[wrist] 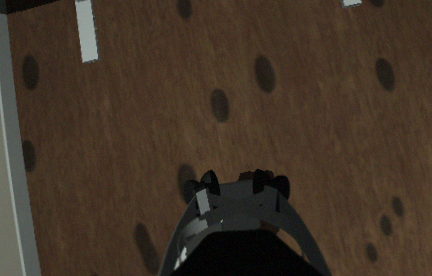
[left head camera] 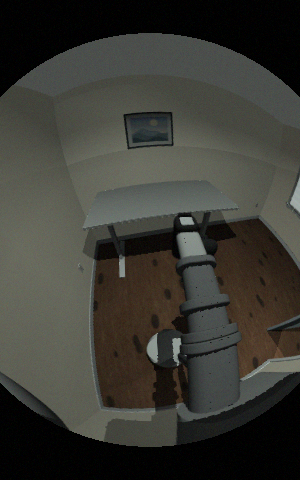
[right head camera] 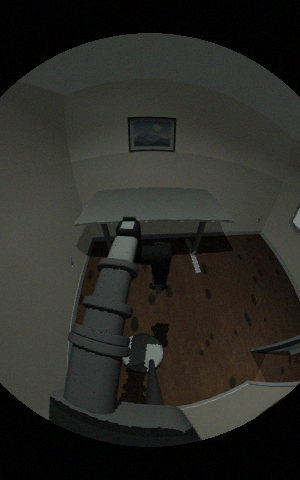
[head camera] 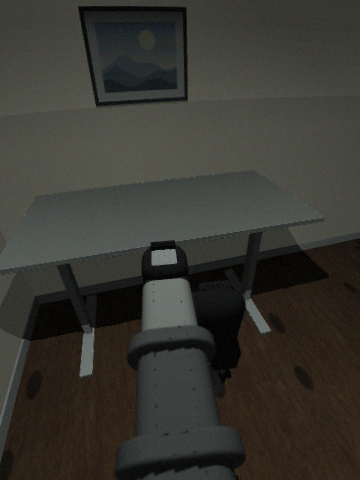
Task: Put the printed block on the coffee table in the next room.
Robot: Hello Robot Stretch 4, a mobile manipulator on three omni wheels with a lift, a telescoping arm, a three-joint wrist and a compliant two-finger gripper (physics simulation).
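Seen in the pictures: gripper, between the fingertips: (wrist: 235, 185) (right head camera: 157, 287); robot's base, origin of its link: (left head camera: 167, 347) (right head camera: 142, 351).
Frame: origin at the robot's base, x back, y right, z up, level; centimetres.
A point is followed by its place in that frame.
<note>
My gripper (wrist: 235, 185) @(x -37.9, y 8.6, z 92.0 cm) (right head camera: 158, 287) @(x -37.9, y 8.6, z 92.0 cm) points down over the wooden floor, in front of a desk. In the wrist view its fingertips stand apart, with the grey printed block (wrist: 236, 189) @(x -37.8, y 8.7, z 94.9 cm) between them. The block is dark and partly hidden by the fingers and the gripper body. In the head view the arm covers part of the gripper, and the block cannot be made out there. The coffee table does not show in these views.
A grey desk (head camera: 165, 210) @(x -127.2, y 2.4, z 92.2 cm) (left head camera: 150, 200) @(x -121.5, y -9.6, z 92.2 cm) (right head camera: 152, 204) @(x -122.0, y -0.3, z 92.2 cm) with pale feet stands against the wall ahead. A framed picture (head camera: 137, 57) @(x -174.2, y -6.0, z 163.1 cm) hangs above it. A wall runs along the left side. A dark-edged panel (right head camera: 280, 346) @(x 20.8, y 147.9, z 37.5 cm) (left head camera: 287, 324) @(x 19.6, y 144.8, z 27.3 cm) stands at the lower right.
</note>
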